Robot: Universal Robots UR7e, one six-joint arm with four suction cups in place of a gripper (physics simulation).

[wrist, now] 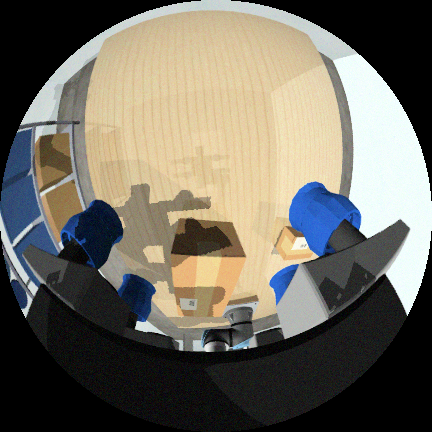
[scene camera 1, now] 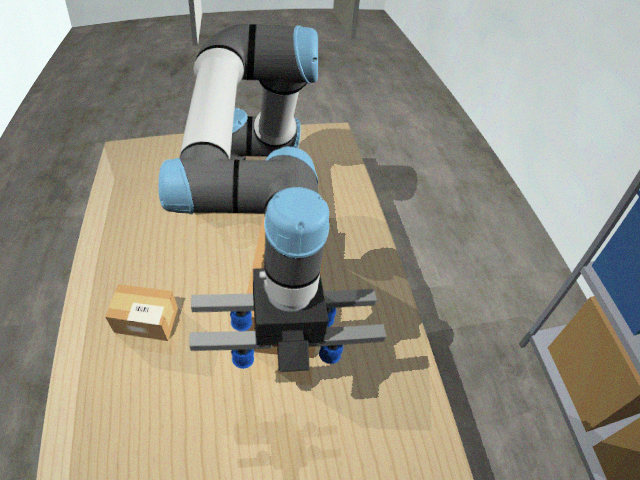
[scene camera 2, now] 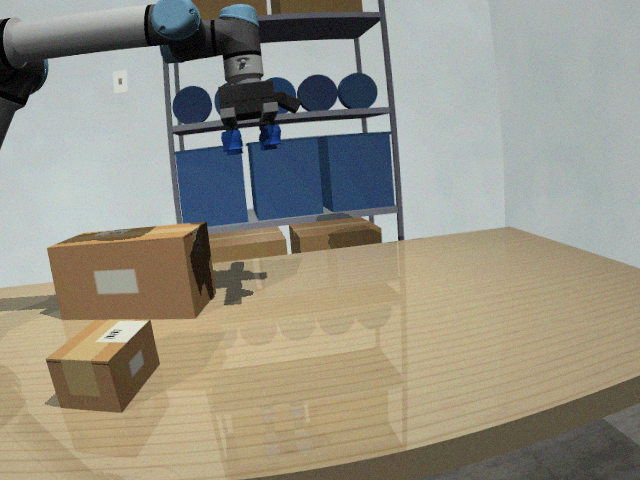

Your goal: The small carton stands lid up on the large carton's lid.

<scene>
My suction head holds nothing. A large carton rests on the table. A small carton rests on the table.
</scene>
